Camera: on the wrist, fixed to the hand. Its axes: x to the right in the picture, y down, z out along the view.
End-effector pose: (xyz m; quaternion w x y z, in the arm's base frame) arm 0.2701 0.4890 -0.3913 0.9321 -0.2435 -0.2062 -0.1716
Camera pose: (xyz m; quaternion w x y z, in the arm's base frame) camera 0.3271 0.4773 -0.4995 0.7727 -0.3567 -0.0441 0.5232
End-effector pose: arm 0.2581 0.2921 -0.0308 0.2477 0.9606 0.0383 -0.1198
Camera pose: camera 0.2893 0.2964 0.0879 0.2922 0.7084 -0.6423 0.0156
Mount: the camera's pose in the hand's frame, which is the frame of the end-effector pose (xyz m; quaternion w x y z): 0.0007 0.0558 -0.1094 0.7264 -0.0289 -0.0704 0.6830
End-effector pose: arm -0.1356 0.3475 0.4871 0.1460 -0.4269 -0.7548 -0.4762
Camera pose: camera -0.1127 0.2657 0.5758 0.3658 -0.8634 -0.2532 -0.2380
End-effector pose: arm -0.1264 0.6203 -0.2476 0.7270 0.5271 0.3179 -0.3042
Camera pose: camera -0.0981 0.7397 -0.2427 0.7735 0.5576 -0.1715 0.2477
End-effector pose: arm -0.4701 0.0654 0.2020 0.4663 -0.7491 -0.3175 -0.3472
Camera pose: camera -0.4496 -0.0553 0.2113 0.5319 -0.7990 0.2582 0.1098
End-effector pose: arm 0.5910 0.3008 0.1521 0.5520 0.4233 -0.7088 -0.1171
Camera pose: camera 0.6612 0.3675 0.2276 0.4433 -0.2008 -0.8395 0.2417
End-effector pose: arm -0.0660 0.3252 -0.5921 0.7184 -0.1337 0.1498 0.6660
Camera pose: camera -0.1256 0.2873 -0.6925 0.0737 0.0313 0.1303 0.9882
